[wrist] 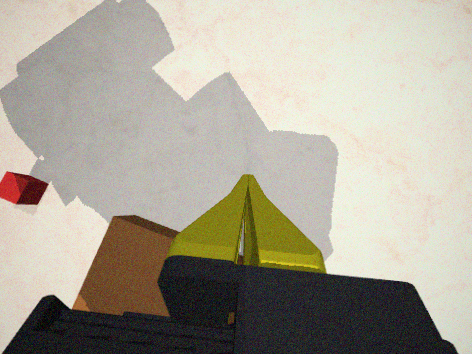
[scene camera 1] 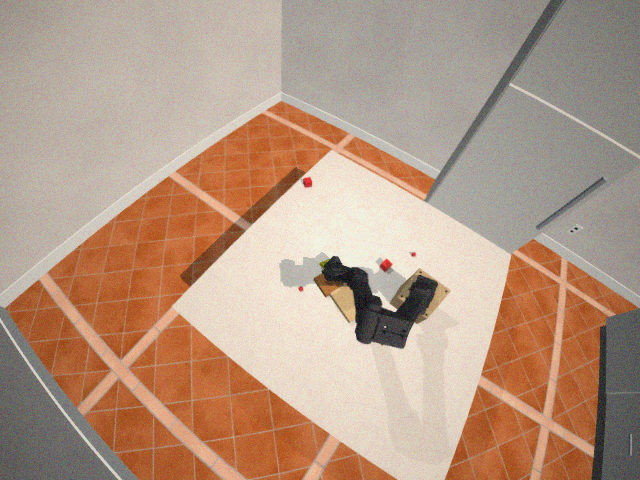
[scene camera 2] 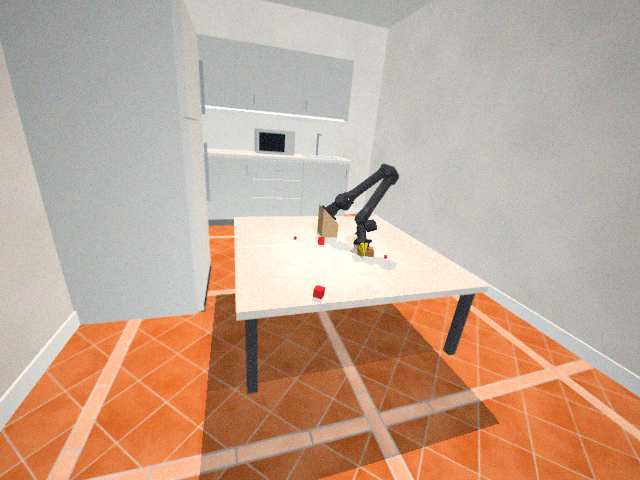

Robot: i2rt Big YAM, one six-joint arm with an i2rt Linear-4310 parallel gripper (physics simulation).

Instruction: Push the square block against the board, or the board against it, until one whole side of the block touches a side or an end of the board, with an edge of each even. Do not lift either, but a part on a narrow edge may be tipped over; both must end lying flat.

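Places are measured from the arm's base along level axes (x ahead, y left, z up), in centimetres.
Pixels of known places: gripper, fingertip midpoint: (wrist: 247, 182) (scene camera 1: 320, 264) (scene camera 2: 363, 256); arm's base at its link origin: (scene camera 1: 423, 291) (scene camera 2: 328, 213).
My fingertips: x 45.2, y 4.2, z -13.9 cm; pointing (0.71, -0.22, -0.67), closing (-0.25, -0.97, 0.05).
Note:
For each thing: its top centre in the pictures, then the offset to it from my fingertips.
- brown square block at its top centre: (wrist: 159, 338) (scene camera 1: 329, 281) (scene camera 2: 365, 248) dx -7.6, dy +6.0, dz +1.0 cm
- pale wooden board at its top centre: (scene camera 1: 348, 301) dx -19.6, dy +10.2, dz +1.0 cm
- small red cube at its top centre: (wrist: 11, 187) (scene camera 1: 301, 288) (scene camera 2: 385, 255) dx +1.9, dy +14.8, dz -0.3 cm
The brown square block (scene camera 1: 325, 286) (scene camera 2: 370, 252) (wrist: 125, 270) lies on the table beside the arm's hand. The pale wooden board (scene camera 1: 343, 303) lies against or very near the block, on the side toward the arm's base in scene camera 1; the arm covers part of it. Whether their edges are even cannot be told. My gripper (scene camera 1: 323, 264) (scene camera 2: 363, 254) (wrist: 247, 182) is shut and empty, its yellow fingers pointing down next to the block, on the side away from the board. The hand hides part of the block in the wrist view, and whether the fingers touch it is unclear.
A small red cube (scene camera 1: 300, 288) (scene camera 2: 385, 256) (wrist: 22, 189) lies near the block. Other red cubes (scene camera 1: 386, 265) (scene camera 2: 321, 240) lie farther off, one (scene camera 1: 307, 181) (scene camera 2: 318, 291) near the table's edge. A wooden plate (scene camera 1: 440, 292) (scene camera 2: 328, 225) stands at the arm's other end.

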